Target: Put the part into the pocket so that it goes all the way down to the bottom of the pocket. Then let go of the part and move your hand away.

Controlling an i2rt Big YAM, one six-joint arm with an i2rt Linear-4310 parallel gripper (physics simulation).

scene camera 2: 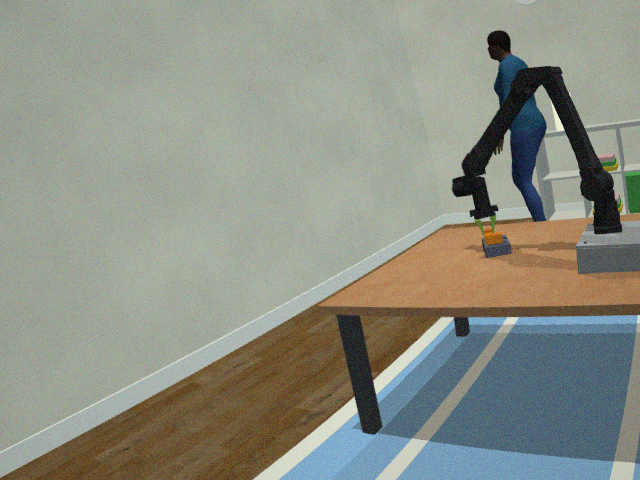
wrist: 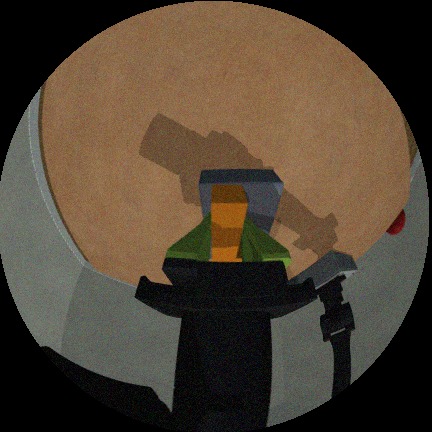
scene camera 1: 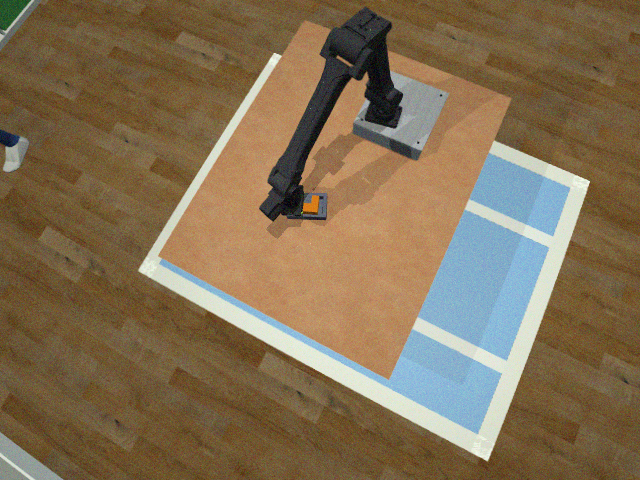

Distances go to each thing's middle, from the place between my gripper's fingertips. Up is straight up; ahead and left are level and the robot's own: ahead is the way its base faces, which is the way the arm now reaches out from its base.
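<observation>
There's the orange L-shaped part (wrist: 228, 202), and my hand is 1 cm below it, 2 cm past it and 2 cm to the right of it.
</observation>
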